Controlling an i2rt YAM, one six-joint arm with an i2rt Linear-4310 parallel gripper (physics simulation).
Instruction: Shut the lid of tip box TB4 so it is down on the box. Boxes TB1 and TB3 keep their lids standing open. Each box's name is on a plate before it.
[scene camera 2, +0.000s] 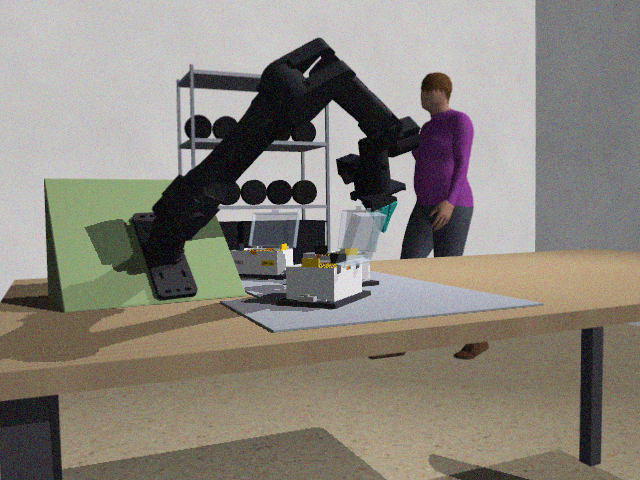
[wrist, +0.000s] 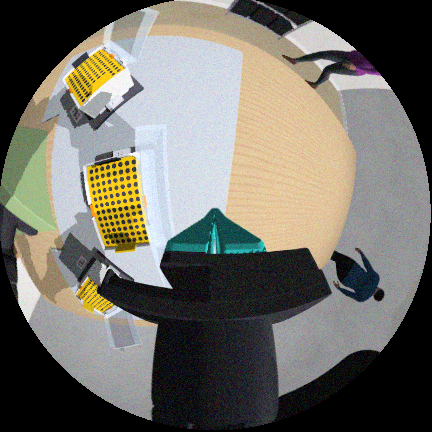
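My gripper (scene camera 2: 382, 231) is visible, and the wrist view also shows the gripper (wrist: 214, 212). Visible besides: a clear lid (wrist: 150, 140), a clear lid (wrist: 120, 328), a clear lid (scene camera 2: 268, 229) and a grey-blue mat (wrist: 192, 85).
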